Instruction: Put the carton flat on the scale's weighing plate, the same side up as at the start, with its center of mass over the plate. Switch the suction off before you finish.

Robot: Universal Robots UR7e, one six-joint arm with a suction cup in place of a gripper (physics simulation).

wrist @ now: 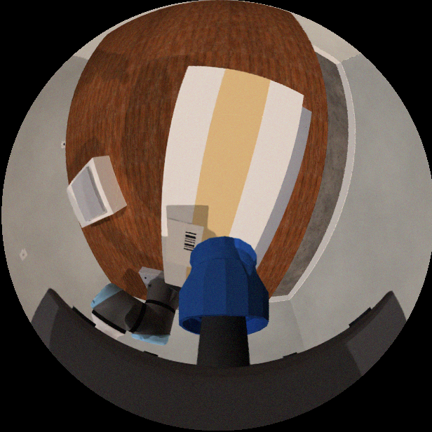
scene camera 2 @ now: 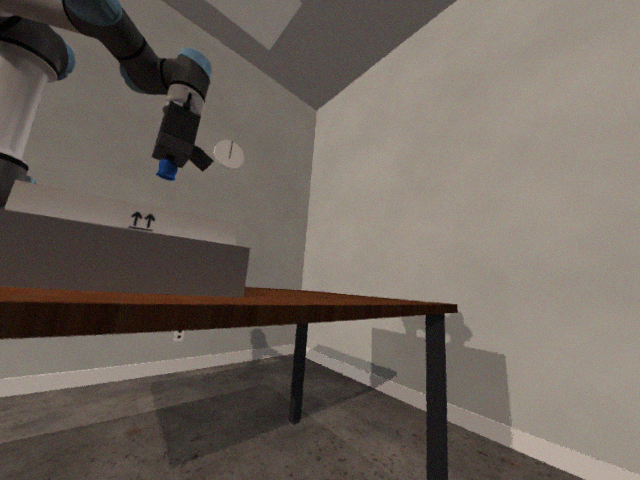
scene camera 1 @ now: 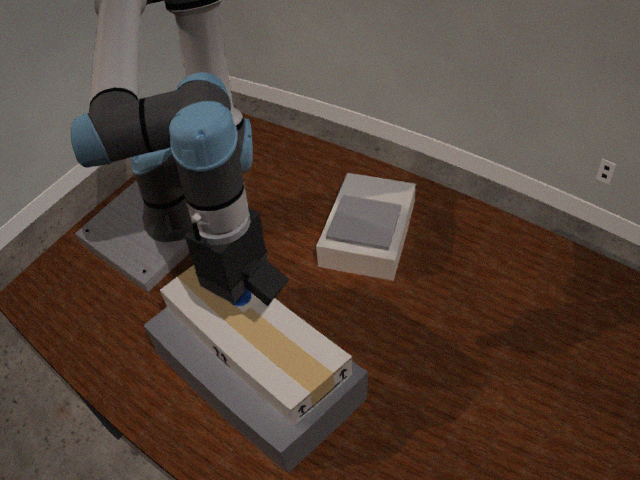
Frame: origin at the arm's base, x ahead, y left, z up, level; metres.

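Where they show: hand at its tool point: point(scene camera 2: 165, 176); arm's base at its link origin: point(scene camera 1: 174, 218).
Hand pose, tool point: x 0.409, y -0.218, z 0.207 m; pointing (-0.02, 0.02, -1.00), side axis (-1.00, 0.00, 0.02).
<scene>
Things, the pixels of their centre, and the offset from my tool point.
- long white carton at the middle of its body: point(scene camera 1: 249, 332) point(scene camera 2: 147, 226) dx -0.011, dy +0.011, dz -0.113 m
- grey block at the middle of its body: point(scene camera 1: 251, 364) point(scene camera 2: 140, 263) dx -0.010, dy -0.008, dz -0.191 m
- white scale at the middle of its body: point(scene camera 1: 369, 220) dx -0.013, dy +0.420, dz -0.201 m
The long white carton point(scene camera 1: 279, 351) point(scene camera 2: 67, 200) point(wrist: 232, 140), with a tan tape strip along its top, lies flat on a grey block point(scene camera 1: 217, 384) point(scene camera 2: 124, 260) point(wrist: 301, 137). The arrow marks on its sides point up. A barcode label point(wrist: 190, 240) shows on its top in the wrist view. My gripper, a blue suction cup point(scene camera 1: 242, 299) point(scene camera 2: 166, 170) point(wrist: 224, 285), is open and holds nothing. It hangs above the carton's end nearer the robot base, with a gap under it in scene camera 2. The white scale point(scene camera 1: 374, 187) point(wrist: 114, 185) stands apart, its grey weighing plate point(scene camera 1: 364, 222) point(wrist: 90, 195) bare.
The robot's grey base plate point(scene camera 1: 116, 237) lies at the left of scene camera 1, near the carton's back end. Walls stand behind the wooden table point(scene camera 1: 465, 310) point(scene camera 2: 336, 310). The table's edge point(scene camera 1: 67, 379) runs beyond the block. The scale is to the block's back right.
</scene>
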